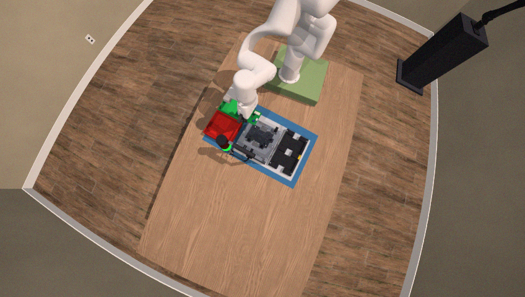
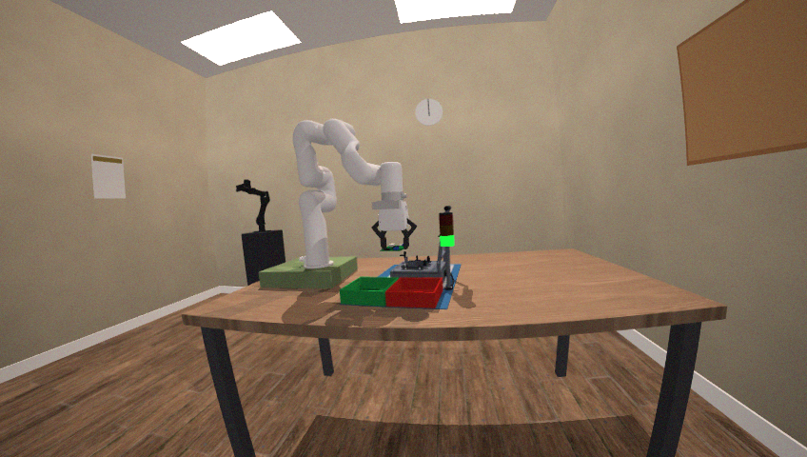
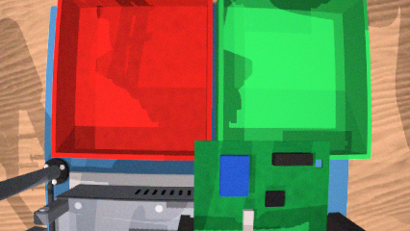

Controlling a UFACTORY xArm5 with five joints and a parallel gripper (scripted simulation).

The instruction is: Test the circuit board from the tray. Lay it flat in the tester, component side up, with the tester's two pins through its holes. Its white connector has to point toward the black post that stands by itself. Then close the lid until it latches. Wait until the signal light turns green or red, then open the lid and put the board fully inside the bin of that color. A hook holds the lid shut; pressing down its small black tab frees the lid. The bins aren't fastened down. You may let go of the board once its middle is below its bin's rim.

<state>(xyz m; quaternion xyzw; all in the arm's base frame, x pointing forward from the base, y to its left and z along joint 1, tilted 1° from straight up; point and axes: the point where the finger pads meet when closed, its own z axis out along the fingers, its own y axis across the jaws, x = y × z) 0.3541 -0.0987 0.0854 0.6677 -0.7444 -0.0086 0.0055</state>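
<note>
My gripper is now 14 cm above the green bin, 10 cm to the left of it and 7 cm past it. Round my hand: clear lid: 17 cm ahead, 7 cm to the left, 3 cm above; then green circuit board: 1 cm below; then red bin: 14 cm below, 12 cm to the right, 8 cm ahead.
</note>
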